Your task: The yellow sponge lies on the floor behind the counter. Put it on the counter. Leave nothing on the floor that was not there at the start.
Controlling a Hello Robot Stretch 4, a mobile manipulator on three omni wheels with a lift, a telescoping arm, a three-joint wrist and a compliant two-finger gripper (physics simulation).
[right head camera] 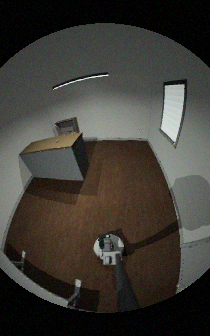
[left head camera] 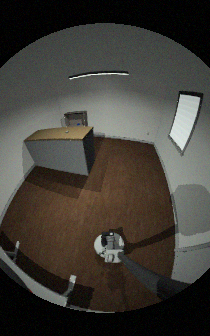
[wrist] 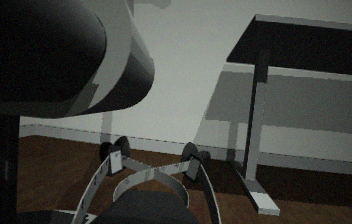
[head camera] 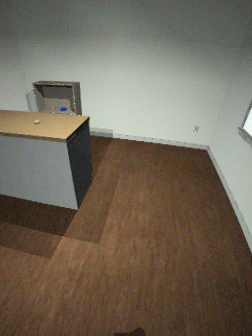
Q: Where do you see a shelf unit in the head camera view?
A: At 53,94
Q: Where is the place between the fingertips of my gripper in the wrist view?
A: At 156,151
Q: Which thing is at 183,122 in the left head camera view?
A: A window.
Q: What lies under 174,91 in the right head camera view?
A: A window.
